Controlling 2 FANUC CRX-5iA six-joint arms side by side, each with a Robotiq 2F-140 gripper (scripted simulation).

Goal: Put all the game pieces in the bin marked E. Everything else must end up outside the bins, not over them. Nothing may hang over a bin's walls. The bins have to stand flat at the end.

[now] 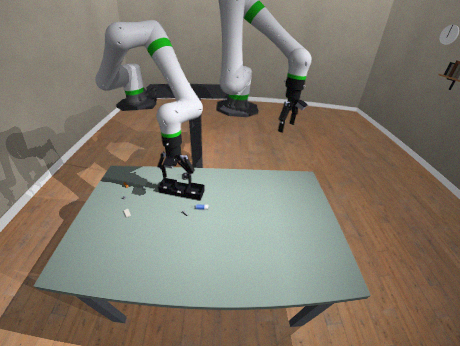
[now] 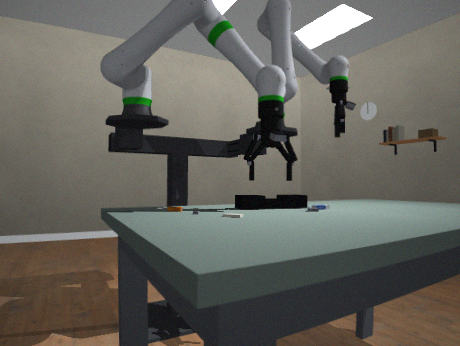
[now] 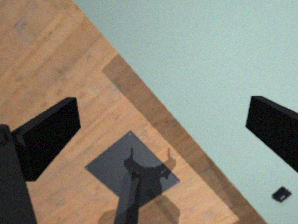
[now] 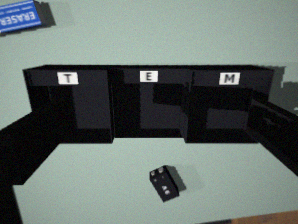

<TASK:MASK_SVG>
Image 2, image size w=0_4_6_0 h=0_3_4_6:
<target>my right gripper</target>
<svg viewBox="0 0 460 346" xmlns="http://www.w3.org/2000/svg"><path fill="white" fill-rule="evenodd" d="M263 117L261 118L261 134L252 135L252 141L243 158L247 160L247 165L249 165L249 180L254 180L253 161L264 147L276 147L288 162L287 181L292 181L292 166L294 161L297 161L297 157L290 139L286 138L286 142L284 142L287 151L280 141L269 139L270 131L281 131L281 118ZM260 138L262 143L251 155L257 140L259 140Z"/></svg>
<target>joined black bins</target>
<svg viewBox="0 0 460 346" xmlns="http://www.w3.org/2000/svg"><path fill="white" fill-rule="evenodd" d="M307 195L277 195L277 198L268 198L266 200L265 196L235 195L235 208L242 210L307 208Z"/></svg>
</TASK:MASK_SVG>
